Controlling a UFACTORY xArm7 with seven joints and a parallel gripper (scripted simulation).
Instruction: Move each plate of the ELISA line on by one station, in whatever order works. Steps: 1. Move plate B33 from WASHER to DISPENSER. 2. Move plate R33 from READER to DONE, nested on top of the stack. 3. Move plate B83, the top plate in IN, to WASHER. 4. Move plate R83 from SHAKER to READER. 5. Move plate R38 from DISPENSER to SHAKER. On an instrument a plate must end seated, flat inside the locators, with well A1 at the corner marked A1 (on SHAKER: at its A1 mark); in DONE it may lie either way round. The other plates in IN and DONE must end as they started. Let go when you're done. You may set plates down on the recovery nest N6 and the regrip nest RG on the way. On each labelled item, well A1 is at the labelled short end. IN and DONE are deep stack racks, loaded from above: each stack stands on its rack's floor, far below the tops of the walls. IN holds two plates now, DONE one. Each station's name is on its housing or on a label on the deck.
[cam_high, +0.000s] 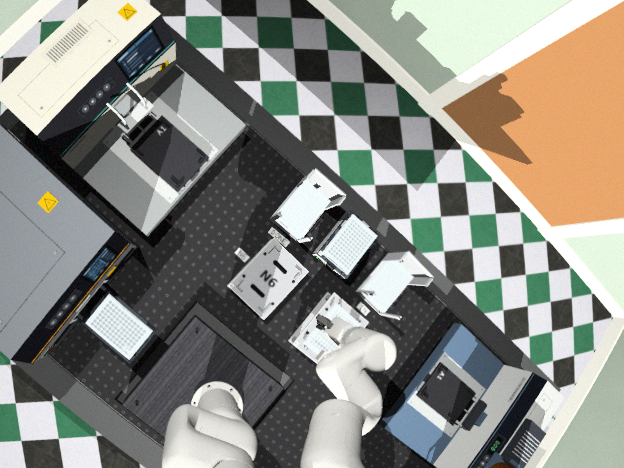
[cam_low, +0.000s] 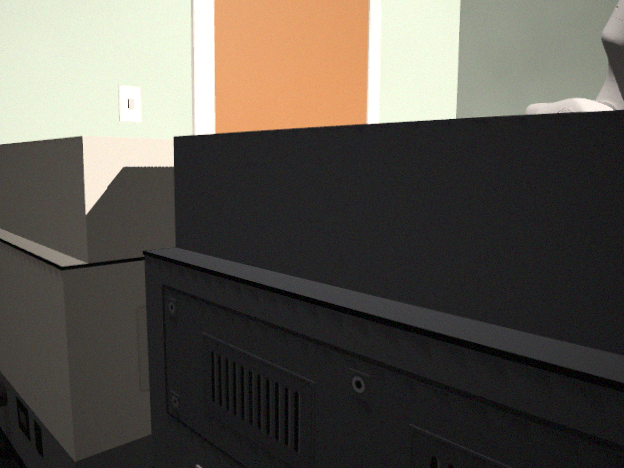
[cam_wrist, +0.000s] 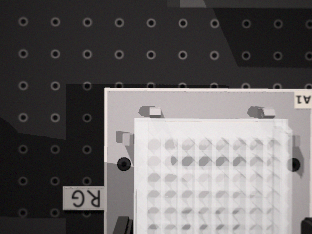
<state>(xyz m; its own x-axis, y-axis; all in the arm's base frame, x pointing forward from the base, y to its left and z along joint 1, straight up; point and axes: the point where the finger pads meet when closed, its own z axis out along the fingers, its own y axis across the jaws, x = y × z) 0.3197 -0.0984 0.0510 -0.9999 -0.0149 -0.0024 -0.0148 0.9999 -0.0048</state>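
My gripper is now 30 mm above the regrip nest RG. The rest, counted from my hand: dark reader nest 400 mm to the left, 310 mm behind, 10 mm above; then N6 nest 200 mm to the left, 60 mm below.
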